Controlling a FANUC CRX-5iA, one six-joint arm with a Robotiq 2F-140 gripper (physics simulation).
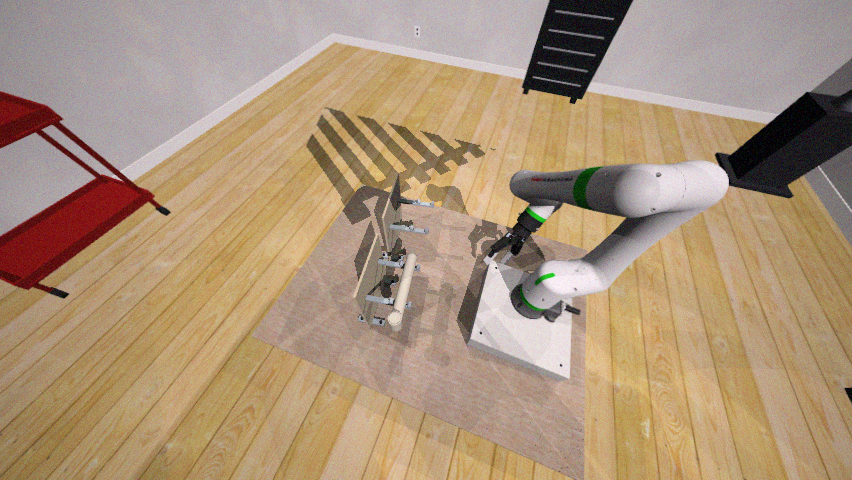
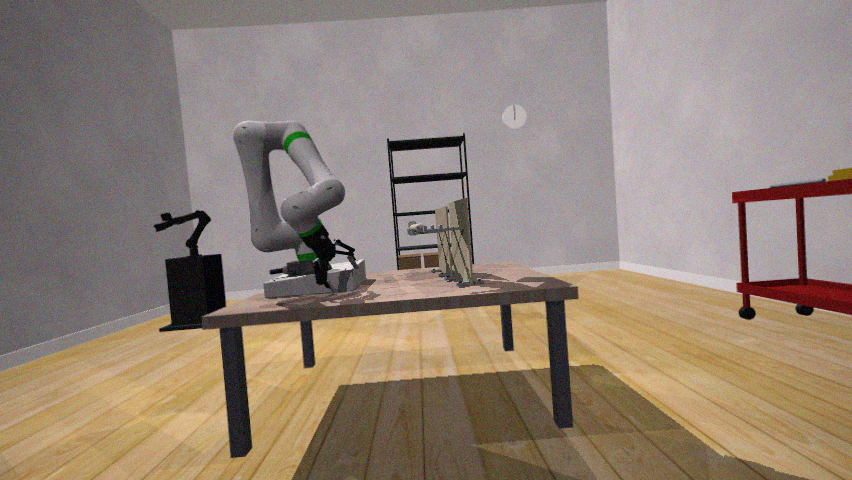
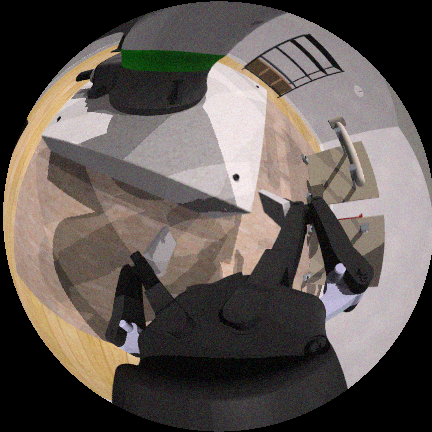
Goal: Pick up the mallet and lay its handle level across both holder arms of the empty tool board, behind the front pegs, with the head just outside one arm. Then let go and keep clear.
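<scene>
The mallet [image 1: 405, 283] [image 2: 415, 227] [image 3: 352, 155] is cream-coloured. It lies across the two holder arms of one tool board [image 1: 367, 274] [image 3: 370, 167], its head past the arm farther from the other board. The empty tool board [image 1: 387, 221] [image 2: 460, 241] [image 3: 376, 255] stands upright beside it with two bare grey holder arms [image 1: 416, 203] [image 1: 409, 228]. My gripper [image 1: 498, 258] [image 2: 339, 273] [image 3: 214, 218] is open and empty. It is low by a corner of the white robot base, well apart from the mallet and both boards. The front pegs are too small to make out clearly.
The white robot base [image 1: 524, 345] [image 2: 298, 287] [image 3: 165, 145] sits on the brown table [image 1: 310, 310] [image 2: 393, 306] close to my fingers. A red cart [image 1: 71, 229] [image 2: 792, 190], a black pedestal [image 1: 775, 149] [image 2: 193, 289] and a black shelf rack [image 2: 426, 143] stand away from the table.
</scene>
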